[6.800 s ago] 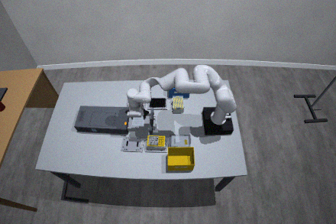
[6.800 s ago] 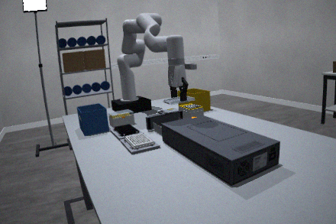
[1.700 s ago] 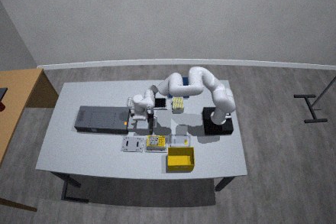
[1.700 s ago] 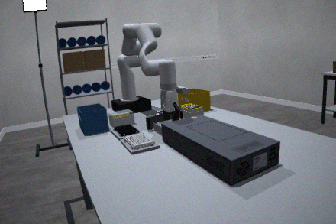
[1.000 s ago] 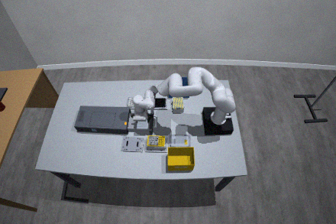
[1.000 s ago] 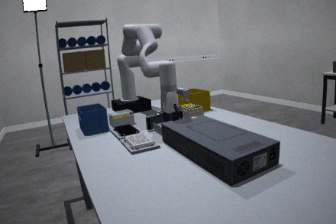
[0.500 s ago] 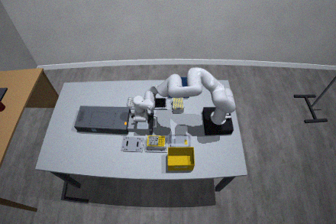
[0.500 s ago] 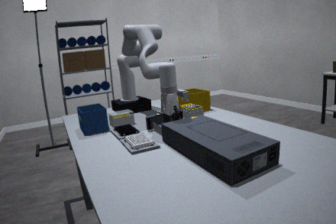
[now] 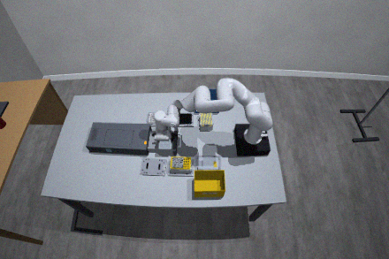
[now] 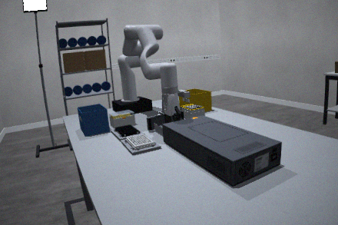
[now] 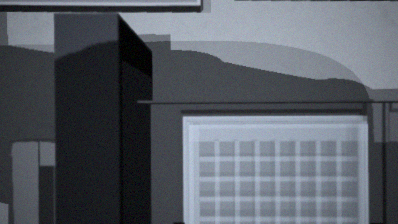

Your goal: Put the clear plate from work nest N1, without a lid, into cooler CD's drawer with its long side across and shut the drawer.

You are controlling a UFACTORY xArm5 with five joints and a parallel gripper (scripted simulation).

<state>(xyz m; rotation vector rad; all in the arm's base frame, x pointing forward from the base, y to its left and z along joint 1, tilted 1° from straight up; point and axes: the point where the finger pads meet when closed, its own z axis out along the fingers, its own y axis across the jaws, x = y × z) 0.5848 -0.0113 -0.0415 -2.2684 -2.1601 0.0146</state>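
Right now the clear plate is 1 cm below my hand. The rest, counted from my hand: grey work nest N1 (18 cm to the left, 8 cm ahead, 3 cm below); then cooler CD (18 cm ahead, 1 cm to the right, 1 cm above); then cooler drawer (3 cm ahead).
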